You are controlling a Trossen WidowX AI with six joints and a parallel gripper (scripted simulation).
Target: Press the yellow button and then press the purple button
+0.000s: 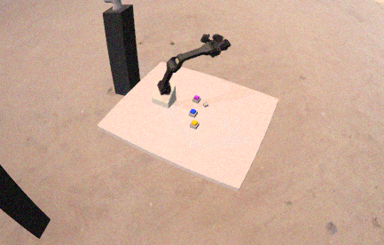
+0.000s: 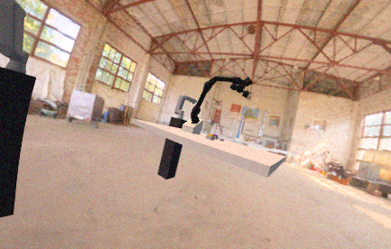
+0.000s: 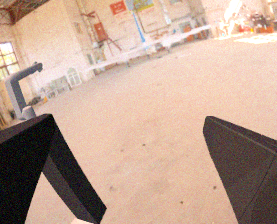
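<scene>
The yellow button lies 2 cm behind my gripper tip, 38 cm to the right of it and 48 cm below it. Also, from my gripper tip: pale block (1 cm behind, 17 cm to the right, 50 cm below); then blue button (6 cm behind, 28 cm to the right, 48 cm below); then purple button (8 cm behind, 14 cm to the right, 48 cm below).
</scene>
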